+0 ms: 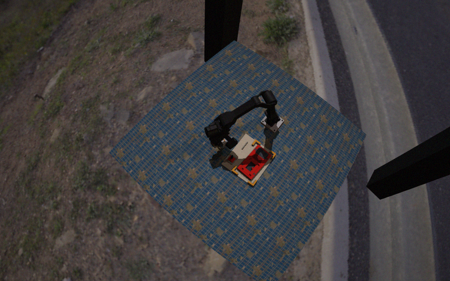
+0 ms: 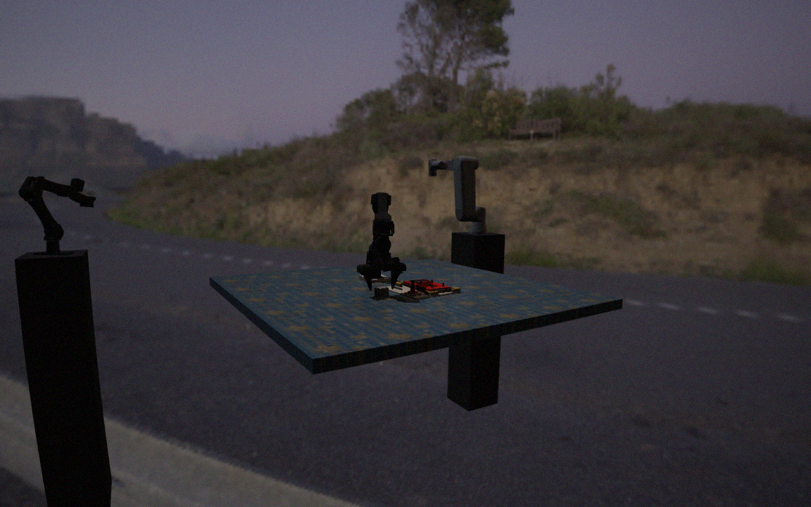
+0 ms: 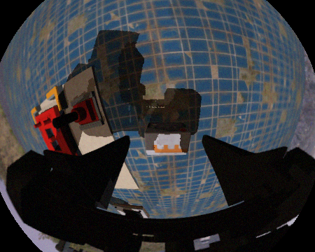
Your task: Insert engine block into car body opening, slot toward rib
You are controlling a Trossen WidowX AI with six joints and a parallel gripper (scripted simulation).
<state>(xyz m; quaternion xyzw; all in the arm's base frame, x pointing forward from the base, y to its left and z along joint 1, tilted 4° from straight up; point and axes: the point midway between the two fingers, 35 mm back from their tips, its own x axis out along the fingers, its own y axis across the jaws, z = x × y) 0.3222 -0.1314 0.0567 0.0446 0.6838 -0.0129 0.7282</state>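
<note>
Right now the engine block is 10 mm below my gripper tip and 10 mm behind it. Round my gripper tip: beige base plate: 210 mm to the left, 30 mm behind, 10 mm below.
</note>
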